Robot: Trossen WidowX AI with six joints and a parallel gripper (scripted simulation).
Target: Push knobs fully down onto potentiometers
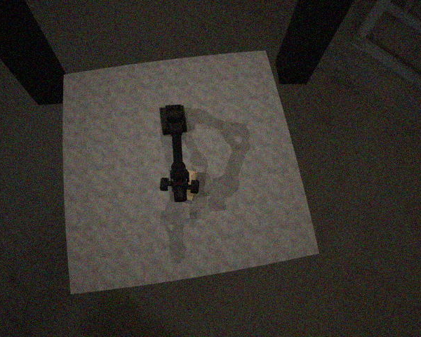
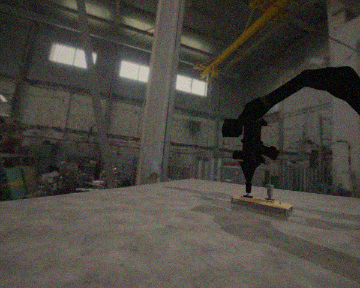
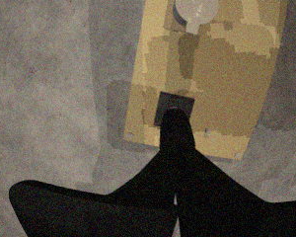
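Right now my gripper tip is 1 cm above the dark knob. Round my gripper tip: white knob: 7 cm behind, 1 cm to the left, 1 cm below.
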